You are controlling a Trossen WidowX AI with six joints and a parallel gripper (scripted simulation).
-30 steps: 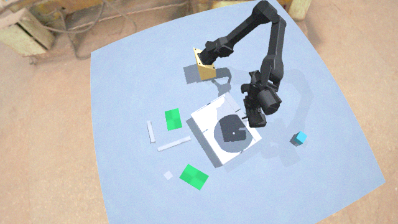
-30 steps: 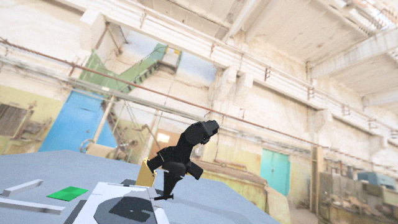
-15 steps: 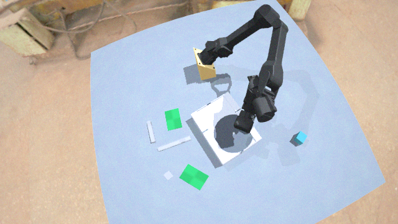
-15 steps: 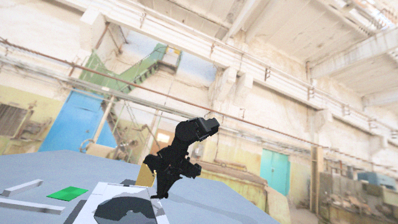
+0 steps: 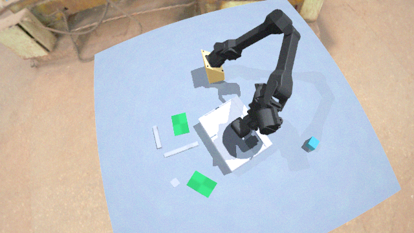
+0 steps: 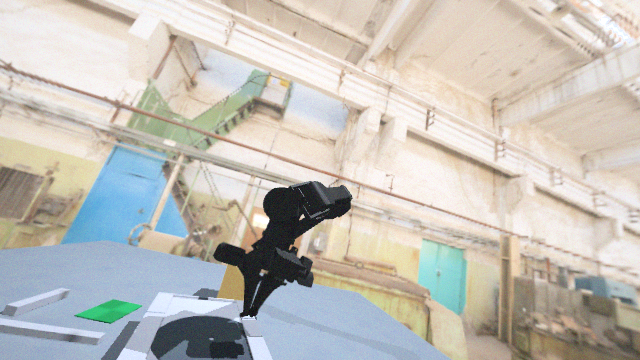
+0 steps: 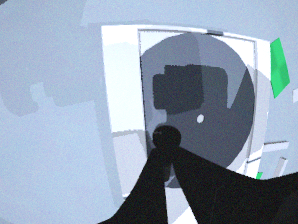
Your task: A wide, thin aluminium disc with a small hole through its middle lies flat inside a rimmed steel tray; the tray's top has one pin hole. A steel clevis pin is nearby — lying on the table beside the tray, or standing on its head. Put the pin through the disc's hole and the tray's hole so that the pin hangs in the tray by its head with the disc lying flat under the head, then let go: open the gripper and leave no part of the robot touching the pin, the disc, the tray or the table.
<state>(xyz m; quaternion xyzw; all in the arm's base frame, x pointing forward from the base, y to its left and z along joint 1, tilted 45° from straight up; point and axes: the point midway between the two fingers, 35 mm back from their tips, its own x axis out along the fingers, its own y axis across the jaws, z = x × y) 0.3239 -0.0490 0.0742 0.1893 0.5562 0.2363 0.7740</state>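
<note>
My gripper tip is 1 cm short of the grey aluminium disc, 5 cm to the left of it and 3 cm above it. From my gripper tip the other things lie so: white steel tray (2 cm behind, 6 cm to the right, 4 cm below); then cyan cube (16 cm ahead, 22 cm to the left, 7 cm below); then steel clevis pin (1 cm behind).
</note>
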